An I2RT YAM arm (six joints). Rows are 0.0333 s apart.
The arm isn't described. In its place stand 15 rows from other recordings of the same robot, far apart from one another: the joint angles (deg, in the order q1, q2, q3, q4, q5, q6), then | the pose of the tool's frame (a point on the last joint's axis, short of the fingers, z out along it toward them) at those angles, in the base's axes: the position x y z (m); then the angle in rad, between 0 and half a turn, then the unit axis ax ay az.
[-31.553, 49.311, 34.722, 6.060, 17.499, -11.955] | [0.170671 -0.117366 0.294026 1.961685 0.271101 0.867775 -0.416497]
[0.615, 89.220, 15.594, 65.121, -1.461, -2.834] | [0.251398 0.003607 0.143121 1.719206 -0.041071 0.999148 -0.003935]
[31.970, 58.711, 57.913, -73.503, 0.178, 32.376] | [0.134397 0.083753 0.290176 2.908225 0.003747 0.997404 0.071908]
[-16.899, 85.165, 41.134, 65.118, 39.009, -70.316] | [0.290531 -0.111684 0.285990 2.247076 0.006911 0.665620 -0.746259]
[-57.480, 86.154, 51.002, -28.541, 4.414, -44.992] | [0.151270 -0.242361 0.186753 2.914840 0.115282 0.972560 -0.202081]
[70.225, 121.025, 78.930, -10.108, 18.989, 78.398] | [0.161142 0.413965 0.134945 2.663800 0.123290 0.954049 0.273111]
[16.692, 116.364, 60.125, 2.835, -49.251, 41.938] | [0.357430 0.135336 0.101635 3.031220 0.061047 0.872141 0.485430]
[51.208, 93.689, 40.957, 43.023, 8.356, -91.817] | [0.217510 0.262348 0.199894 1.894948 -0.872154 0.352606 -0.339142]
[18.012, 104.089, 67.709, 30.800, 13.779, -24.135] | [0.406948 0.123404 0.261990 1.696488 -0.252227 0.953364 -0.165767]
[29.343, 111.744, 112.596, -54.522, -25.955, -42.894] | [0.362563 0.221694 0.336951 2.475668 -0.637333 0.747736 0.186276]
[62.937, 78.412, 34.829, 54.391, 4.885, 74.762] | [0.136157 0.259836 0.267207 2.525679 0.103110 0.661124 0.743158]
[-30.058, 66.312, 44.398, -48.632, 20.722, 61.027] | [0.166242 -0.110758 0.218315 2.723572 0.729189 0.671991 -0.129272]
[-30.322, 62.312, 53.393, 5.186, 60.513, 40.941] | [0.191522 -0.147914 0.362602 1.798856 0.826628 0.398029 -0.397819]
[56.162, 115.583, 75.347, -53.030, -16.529, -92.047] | [0.188503 0.299368 0.131215 3.106723 -0.950411 0.274911 0.145407]
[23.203, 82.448, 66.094, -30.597, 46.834, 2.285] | [0.290030 0.096075 0.291925 2.296814 -0.012688 0.949366 -0.313916]
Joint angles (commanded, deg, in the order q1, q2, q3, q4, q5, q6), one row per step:
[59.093 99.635 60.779 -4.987 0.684 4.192]
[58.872 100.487 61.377 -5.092 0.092 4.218]
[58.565 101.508 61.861 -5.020 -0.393 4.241]
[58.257 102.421 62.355 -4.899 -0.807 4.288]
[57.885 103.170 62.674 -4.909 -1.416 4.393]
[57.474 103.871 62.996 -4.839 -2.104 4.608]
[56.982 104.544 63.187 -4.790 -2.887 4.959]
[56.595 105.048 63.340 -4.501 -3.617 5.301]
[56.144 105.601 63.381 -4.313 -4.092 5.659]
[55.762 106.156 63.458 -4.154 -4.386 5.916]
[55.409 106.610 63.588 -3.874 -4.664 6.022]
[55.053 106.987 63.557 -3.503 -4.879 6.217]
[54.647 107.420 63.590 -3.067 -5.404 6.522]
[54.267 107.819 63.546 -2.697 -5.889 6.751]
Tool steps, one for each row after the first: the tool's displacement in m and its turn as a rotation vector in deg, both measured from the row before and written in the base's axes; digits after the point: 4 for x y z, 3 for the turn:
[0.0024 0.0019 -0.0022 -0.086 0.554 0.187]
[0.0030 0.0017 -0.0037 -0.213 0.546 0.023]
[0.0030 0.0015 -0.0029 -0.084 0.433 -0.047]
[0.0028 0.0005 -0.0030 -0.108 0.663 -0.017]
[0.0030 0.0004 -0.0026 0.076 0.711 -0.083]
[0.0031 -0.0003 -0.0032 0.060 0.921 -0.199]
[0.0026 0.0000 -0.0020 0.350 0.683 -0.128]
[0.0028 -0.0007 -0.0031 0.037 0.684 -0.382]
[0.0026 -0.0005 -0.0030 -0.062 0.512 -0.367]
[0.0026 -0.0002 -0.0019 0.112 0.257 -0.240]
[0.0023 -0.0007 -0.0021 0.122 0.268 -0.351]
[0.0026 -0.0005 -0.0020 0.347 0.478 -0.269]
[0.0023 -0.0008 -0.0023 0.219 0.470 -0.215]

